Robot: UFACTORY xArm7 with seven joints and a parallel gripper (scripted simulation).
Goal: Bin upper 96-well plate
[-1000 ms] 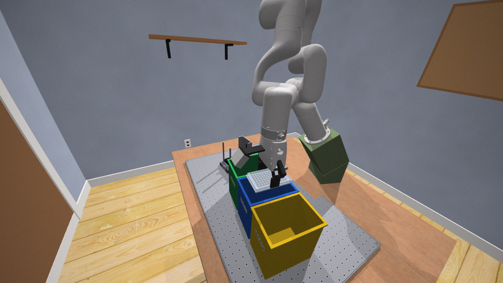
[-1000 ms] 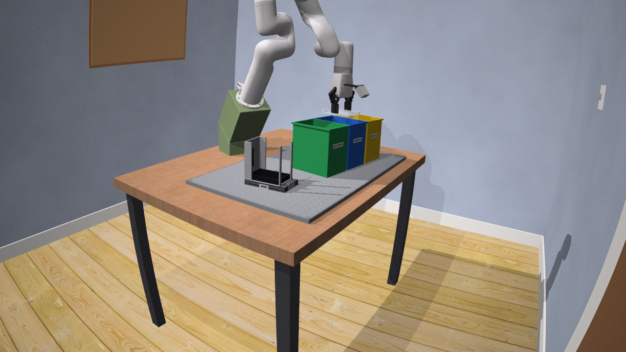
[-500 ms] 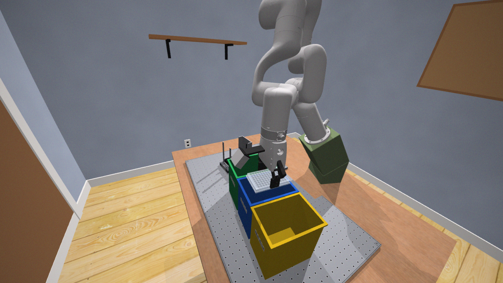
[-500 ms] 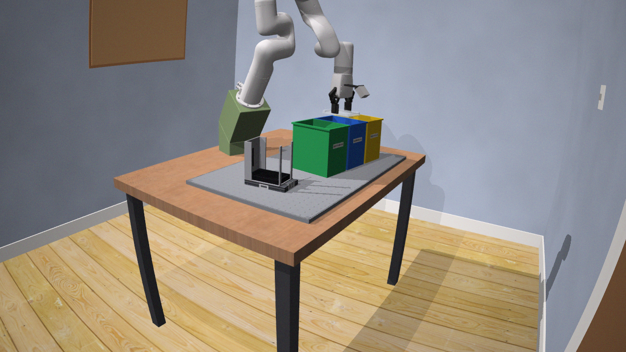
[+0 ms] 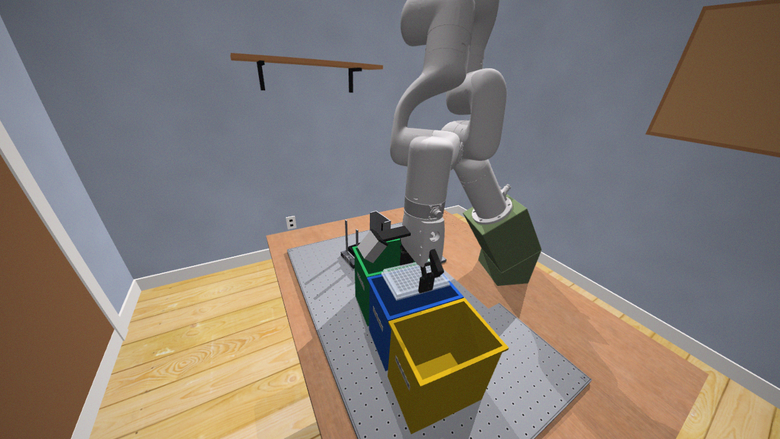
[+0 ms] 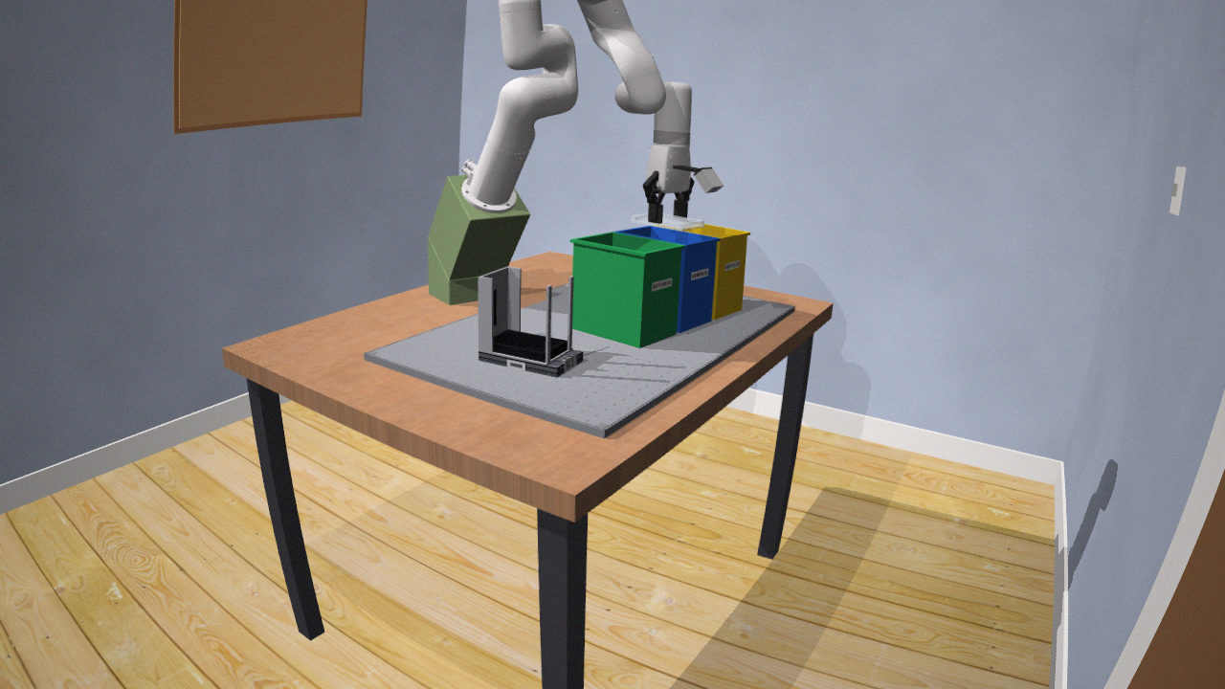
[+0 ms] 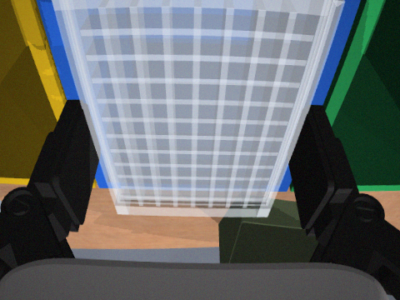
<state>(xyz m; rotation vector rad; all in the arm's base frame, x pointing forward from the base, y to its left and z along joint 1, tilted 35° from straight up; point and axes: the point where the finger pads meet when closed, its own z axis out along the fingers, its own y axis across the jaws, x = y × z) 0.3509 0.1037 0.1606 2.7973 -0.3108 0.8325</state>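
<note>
Right now my hand is 1 cm above the clear 96-well plate. From my hand the other things lie so: blue bin 13 cm below; green bin 4 cm behind, 13 cm to the right, 13 cm below; yellow bin 4 cm ahead, 13 cm to the left, 13 cm below.
</note>
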